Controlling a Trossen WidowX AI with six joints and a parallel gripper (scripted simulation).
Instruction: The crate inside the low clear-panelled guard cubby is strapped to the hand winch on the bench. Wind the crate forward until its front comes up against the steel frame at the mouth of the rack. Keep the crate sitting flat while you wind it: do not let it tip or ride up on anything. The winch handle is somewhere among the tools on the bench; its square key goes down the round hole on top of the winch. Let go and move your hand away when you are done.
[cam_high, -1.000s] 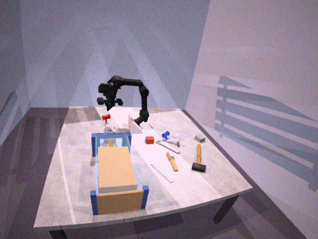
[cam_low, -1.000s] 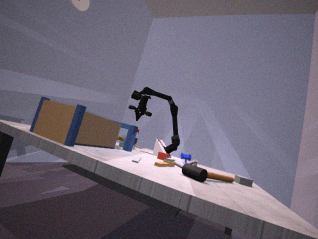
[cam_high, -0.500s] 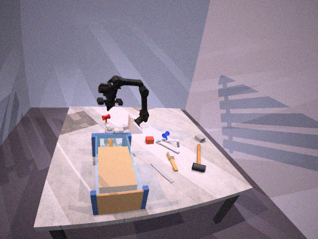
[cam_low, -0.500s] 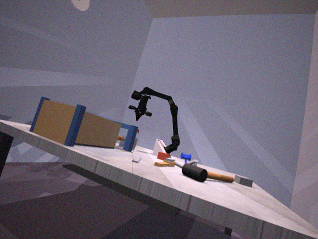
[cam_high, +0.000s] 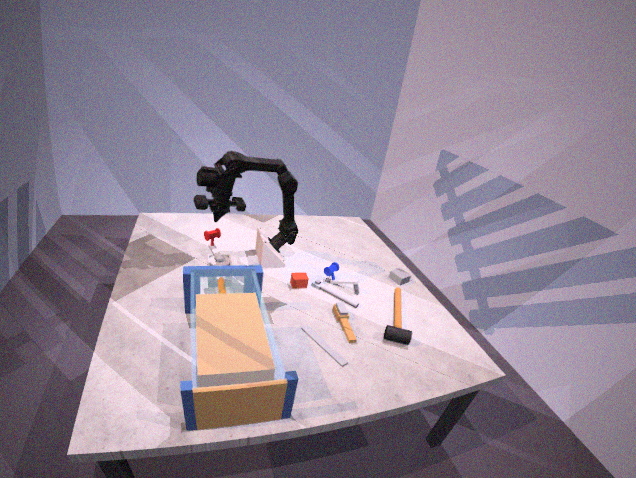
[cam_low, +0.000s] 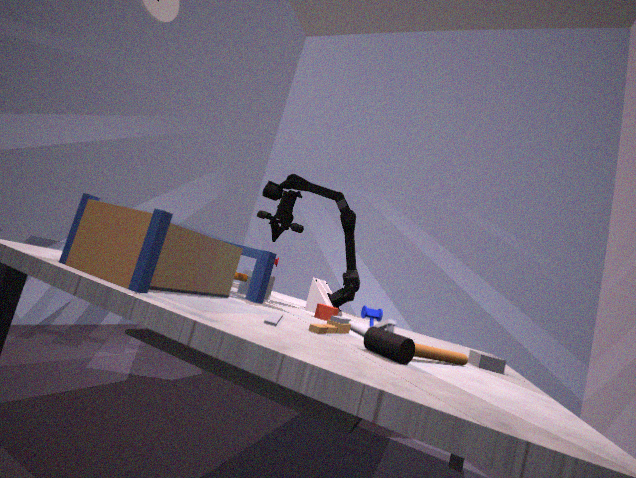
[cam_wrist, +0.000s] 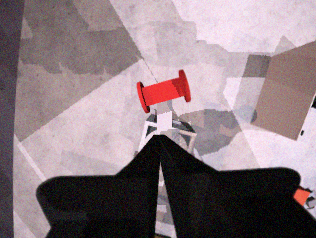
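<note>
The red winch handle grip is 40 mm behind my gripper tip, 10 mm to the right of it and 90 mm below it. Also, from my gripper tip: winch handle (120 mm below); then pale winch body (50 mm ahead, 10 mm to the left, 190 mm below); then clear-panelled cubby (460 mm ahead, 60 mm to the left, 100 mm below).
</note>
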